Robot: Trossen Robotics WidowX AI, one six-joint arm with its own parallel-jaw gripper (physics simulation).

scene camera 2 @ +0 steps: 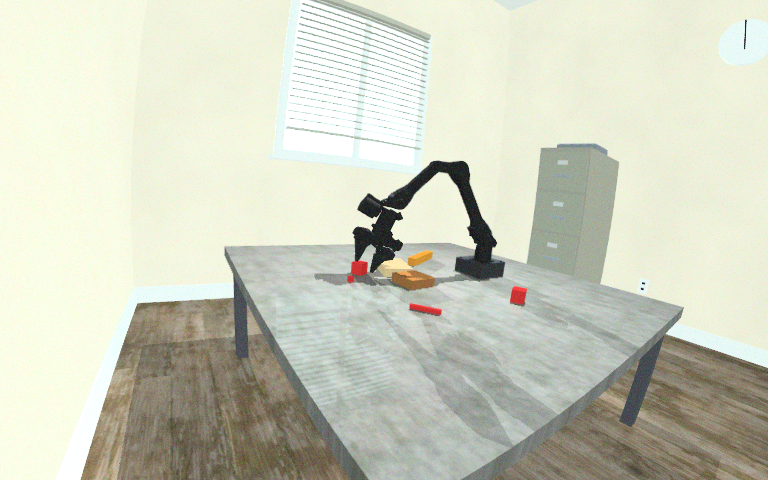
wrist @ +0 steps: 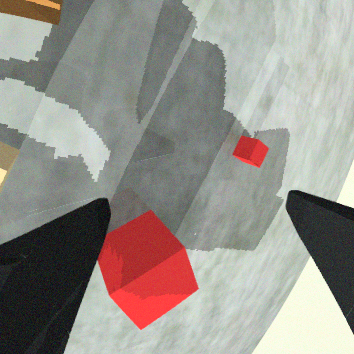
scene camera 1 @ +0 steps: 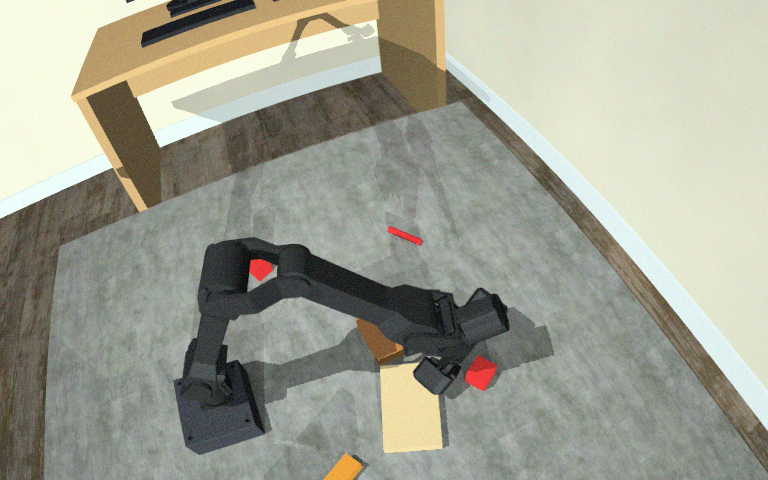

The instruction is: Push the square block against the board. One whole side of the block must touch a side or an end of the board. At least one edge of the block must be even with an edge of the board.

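Frame: origin at the arm's base, x ahead, y left, z up, level; metres.
Seen in the pictures: gripper, fingertip midpoint: (scene camera 2: pixel 363 267) (wrist: pixel 198 202) (scene camera 1: pixel 474 346); arm's base, origin of the base link: (scene camera 2: pixel 482 260) (scene camera 1: pixel 214 391).
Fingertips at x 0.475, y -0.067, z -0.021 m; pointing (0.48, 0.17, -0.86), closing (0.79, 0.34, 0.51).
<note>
Offsets run from my fingertips to a thing's middle.
The square block, orange-brown in shadow (scene camera 1: pixel 373 338) (scene camera 2: pixel 414 280) (wrist: pixel 31 11), lies flat, partly hidden by the arm in scene camera 1. The cream board @[0.147 m back, 0.058 m right, 0.020 m down] (scene camera 1: pixel 412 410) (scene camera 2: pixel 395 267) (wrist: pixel 6 156) lies beside it. The block stands at an angle to the board's end, with one corner close to it; I cannot tell if they touch. Table shows between their parts in the wrist view. My gripper (scene camera 1: pixel 455 362) (scene camera 2: pixel 364 266) (wrist: pixel 198 202) is open and empty, pointing down low beyond the board's corner. One finger is beside the larger red cube; one is mostly hidden in scene camera 1.
The larger red cube @[0.009 m back, 0.049 m right, 0.015 m down] (scene camera 1: pixel 480 373) (scene camera 2: pixel 359 268) (wrist: pixel 149 265) is close to my finger, with a tiny red cube @[0.059 m ahead, 0.033 m left, 0.027 m down] (scene camera 2: pixel 350 279) (wrist: pixel 251 151) nearby. A red bar @[0.017 m back, 0.318 m left, 0.028 m down] (scene camera 1: pixel 404 235) (scene camera 2: pixel 425 309), another red block @[0.343 m back, 0.353 m left, 0.015 m down] (scene camera 1: pixel 260 269) (scene camera 2: pixel 518 295) and an orange bar @[0.361 m back, 0.180 m right, 0.019 m down] (scene camera 1: pixel 343 468) (scene camera 2: pixel 420 258) lie farther off.
</note>
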